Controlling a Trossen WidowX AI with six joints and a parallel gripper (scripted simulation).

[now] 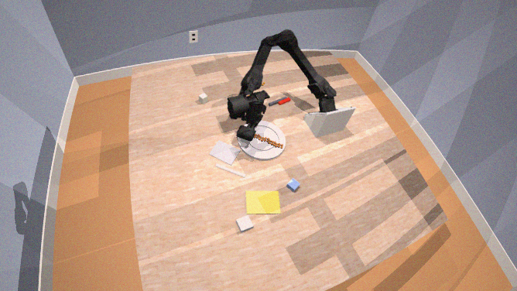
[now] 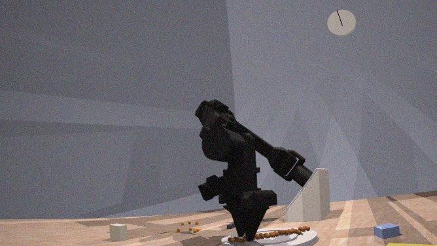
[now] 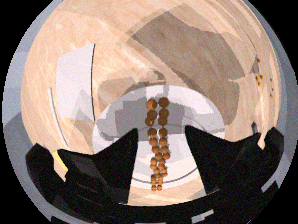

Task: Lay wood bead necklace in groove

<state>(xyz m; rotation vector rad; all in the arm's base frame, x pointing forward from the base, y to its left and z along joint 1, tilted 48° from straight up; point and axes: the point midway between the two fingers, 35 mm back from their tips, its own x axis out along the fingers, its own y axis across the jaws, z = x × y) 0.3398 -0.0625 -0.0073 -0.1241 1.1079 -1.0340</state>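
The grey sheet is 12 cm ahead of my gripper tip, 5 cm to the left of it and 1 cm below it. Also, from my gripper tip: blue block 27 cm to the left, 8 cm behind, 1 cm below; stick 14 cm to the left, 12 cm ahead, 1 cm below; red-tipped tool 22 cm behind, 16 cm to the right, 1 cm below.
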